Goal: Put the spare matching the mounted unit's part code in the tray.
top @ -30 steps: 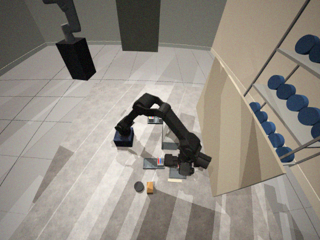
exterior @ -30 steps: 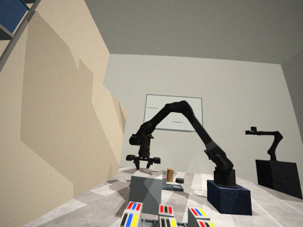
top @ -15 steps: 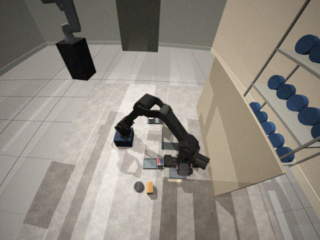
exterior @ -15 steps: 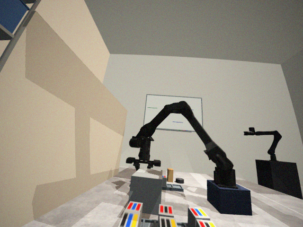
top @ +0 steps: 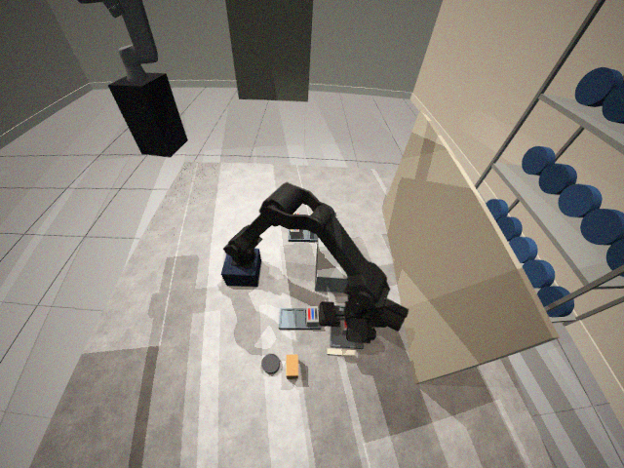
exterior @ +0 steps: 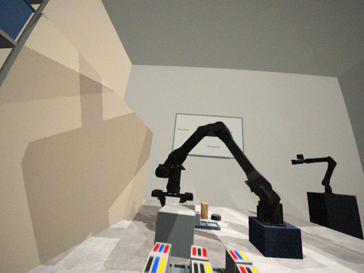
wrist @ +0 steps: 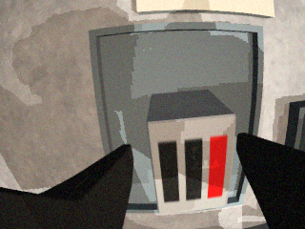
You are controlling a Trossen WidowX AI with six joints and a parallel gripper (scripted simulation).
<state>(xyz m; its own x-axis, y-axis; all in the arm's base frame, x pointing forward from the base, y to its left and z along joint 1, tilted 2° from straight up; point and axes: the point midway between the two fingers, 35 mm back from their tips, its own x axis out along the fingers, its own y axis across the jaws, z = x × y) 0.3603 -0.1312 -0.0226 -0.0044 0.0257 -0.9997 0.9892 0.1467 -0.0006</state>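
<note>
Right now the tray is 20 mm below my gripper tip. Also, from my gripper tip: orange block 150 mm to the right, 140 mm behind, 10 mm above; grey box 200 mm to the left, 80 mm behind, 30 mm above; dark holder 150 mm behind, 20 mm below.
</note>
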